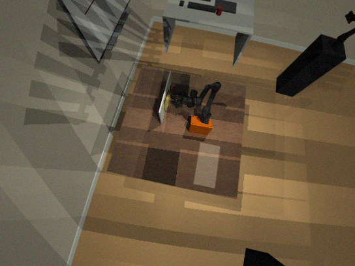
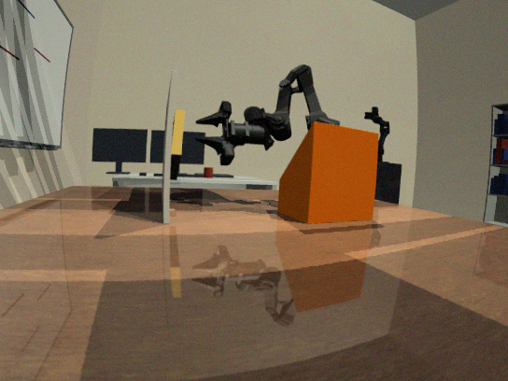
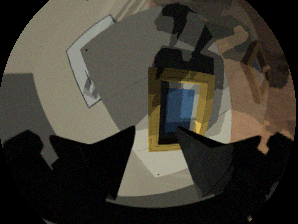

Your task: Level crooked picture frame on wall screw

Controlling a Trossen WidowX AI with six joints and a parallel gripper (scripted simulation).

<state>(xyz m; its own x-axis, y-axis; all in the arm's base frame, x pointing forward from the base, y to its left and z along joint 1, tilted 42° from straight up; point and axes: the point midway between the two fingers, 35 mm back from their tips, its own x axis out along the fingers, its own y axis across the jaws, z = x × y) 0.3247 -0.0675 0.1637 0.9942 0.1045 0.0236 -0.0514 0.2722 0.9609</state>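
Now: gripper tip 6 cm short of the picture frame, 2 cm to the right of it and 5 cm above it. Round my gripper tip: wall panel (7 cm ahead, 1 cm to the left, 6 cm below).
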